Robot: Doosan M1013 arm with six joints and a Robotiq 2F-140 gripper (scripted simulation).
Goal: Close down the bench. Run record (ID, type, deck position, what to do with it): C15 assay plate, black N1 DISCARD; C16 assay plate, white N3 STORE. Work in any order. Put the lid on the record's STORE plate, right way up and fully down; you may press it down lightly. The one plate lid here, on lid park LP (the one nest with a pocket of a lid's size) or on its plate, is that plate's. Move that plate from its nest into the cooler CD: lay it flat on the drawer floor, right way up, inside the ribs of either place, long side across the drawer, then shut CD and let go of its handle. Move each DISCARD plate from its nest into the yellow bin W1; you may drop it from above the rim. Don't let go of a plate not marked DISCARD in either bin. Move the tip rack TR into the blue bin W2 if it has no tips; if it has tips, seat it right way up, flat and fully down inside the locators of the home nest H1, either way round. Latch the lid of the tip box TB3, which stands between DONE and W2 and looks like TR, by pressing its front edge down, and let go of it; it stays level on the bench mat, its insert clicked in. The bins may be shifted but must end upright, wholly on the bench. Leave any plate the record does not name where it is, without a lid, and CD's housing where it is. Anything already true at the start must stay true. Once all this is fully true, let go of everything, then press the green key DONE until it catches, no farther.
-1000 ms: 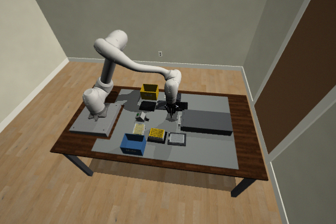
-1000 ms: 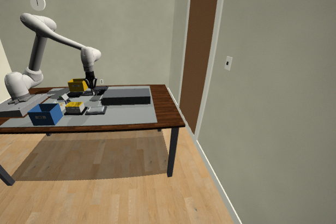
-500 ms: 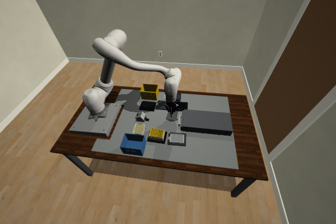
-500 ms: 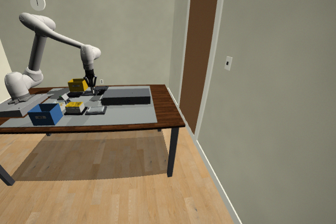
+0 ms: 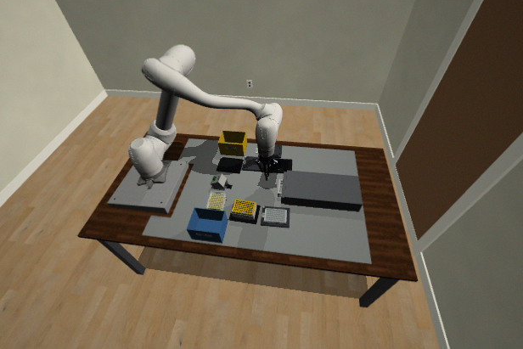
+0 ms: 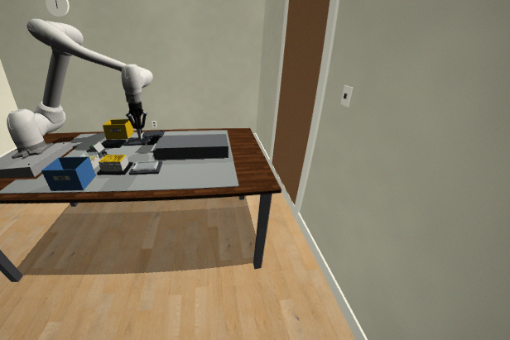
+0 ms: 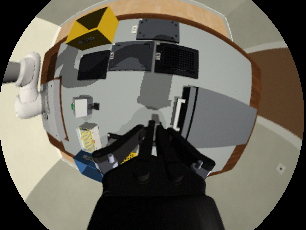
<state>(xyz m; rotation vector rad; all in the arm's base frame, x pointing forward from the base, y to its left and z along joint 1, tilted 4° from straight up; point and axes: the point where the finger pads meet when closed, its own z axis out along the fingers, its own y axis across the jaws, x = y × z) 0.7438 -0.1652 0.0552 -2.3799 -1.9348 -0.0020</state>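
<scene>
My gripper is now 10 cm short of the black plate, 18 cm to the right of it and 12 cm above it. The rest, counted from my hand: white plate (18 cm ahead, 4 cm to the right, 12 cm below); cooler drawer (21 cm ahead, 4 cm to the right, 11 cm below); plate lid (18 cm ahead, 4 cm to the right, 11 cm below).
</scene>
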